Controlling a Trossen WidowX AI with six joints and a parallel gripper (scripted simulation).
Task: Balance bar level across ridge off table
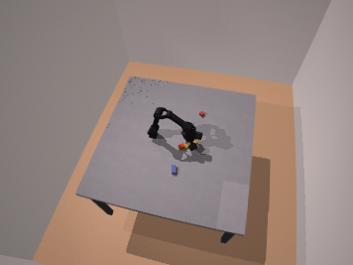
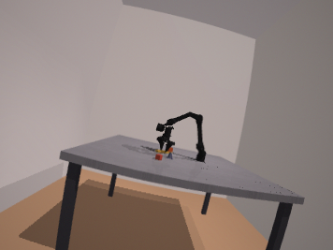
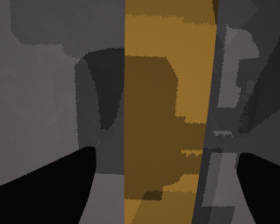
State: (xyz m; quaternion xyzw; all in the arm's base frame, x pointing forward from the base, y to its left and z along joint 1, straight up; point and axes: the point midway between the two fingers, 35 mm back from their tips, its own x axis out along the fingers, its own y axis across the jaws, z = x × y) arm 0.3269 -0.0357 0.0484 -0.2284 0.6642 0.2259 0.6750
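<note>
Now: gripper tip 50 mm short of the red cube and 340 mm to the right of it. The rest, counted from my gripper tip: blue ridge block: 70 mm behind, 240 mm to the right.
</note>
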